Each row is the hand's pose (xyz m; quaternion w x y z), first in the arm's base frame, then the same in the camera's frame.
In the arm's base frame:
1: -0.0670 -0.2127 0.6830 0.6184 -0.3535 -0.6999 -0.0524
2: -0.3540 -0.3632 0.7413 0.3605 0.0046 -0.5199 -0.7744
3: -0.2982 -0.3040 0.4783 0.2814 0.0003 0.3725 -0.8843
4: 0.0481 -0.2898 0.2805 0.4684 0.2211 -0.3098 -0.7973
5: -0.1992 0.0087 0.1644 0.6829 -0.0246 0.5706 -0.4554
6: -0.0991 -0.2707 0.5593 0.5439 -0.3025 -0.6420 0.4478
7: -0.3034 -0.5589 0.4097 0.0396 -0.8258 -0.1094 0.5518
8: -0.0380 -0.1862 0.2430 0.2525 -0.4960 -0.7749 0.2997
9: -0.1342 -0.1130 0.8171 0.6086 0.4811 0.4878 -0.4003
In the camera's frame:
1: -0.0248 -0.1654 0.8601 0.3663 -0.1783 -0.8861 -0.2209
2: -0.2385 -0.3374 0.6779 0.1992 0.3662 -0.5099 -0.7525
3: -0.0410 -0.2033 0.5407 0.4563 0.3284 0.3545 -0.7472
4: 0.3365 -0.1197 0.6396 0.3483 0.5727 -0.3370 -0.6611
5: 0.1644 0.1897 0.4435 0.8703 0.1880 0.3359 -0.3073
6: 0.0446 -0.1869 0.7400 0.2765 -0.3252 -0.8660 0.2604
7: 0.0563 -0.4280 0.4418 0.0631 -0.9469 -0.2440 0.1996
8: 0.2748 -0.0131 0.5733 0.0047 0.4778 0.8783 -0.0166
9: -0.1826 -0.1109 0.9274 0.7036 0.6304 0.3152 -0.0901

